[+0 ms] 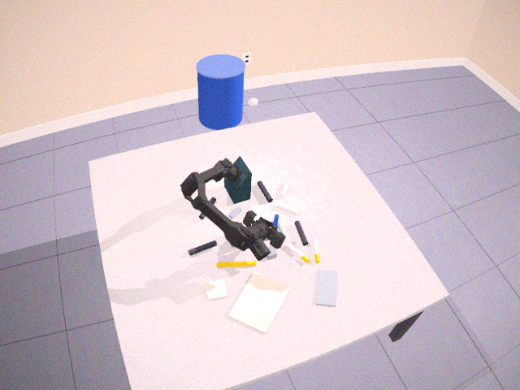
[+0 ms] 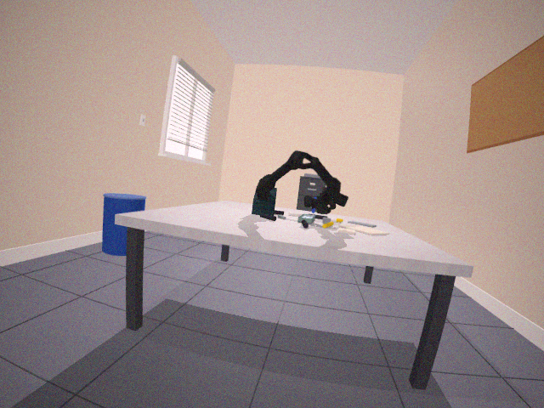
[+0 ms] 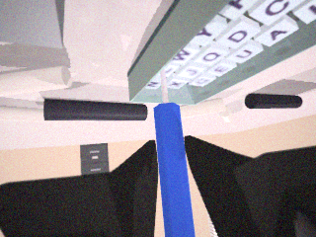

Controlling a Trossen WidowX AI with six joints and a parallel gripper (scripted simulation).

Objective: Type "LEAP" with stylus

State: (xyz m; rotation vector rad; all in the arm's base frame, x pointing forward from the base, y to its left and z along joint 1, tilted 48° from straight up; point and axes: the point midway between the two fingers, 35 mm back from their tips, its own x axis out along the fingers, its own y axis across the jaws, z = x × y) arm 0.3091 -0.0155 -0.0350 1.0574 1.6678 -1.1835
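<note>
Now: the grey cube 80 mm ahead of my gripper tip, 60 mm to the right of it and 50 mm below it. Also, from my gripper tip: blue stylus 10 mm below; grey slab 320 mm ahead, 70 mm to the left, 60 mm below.
</note>
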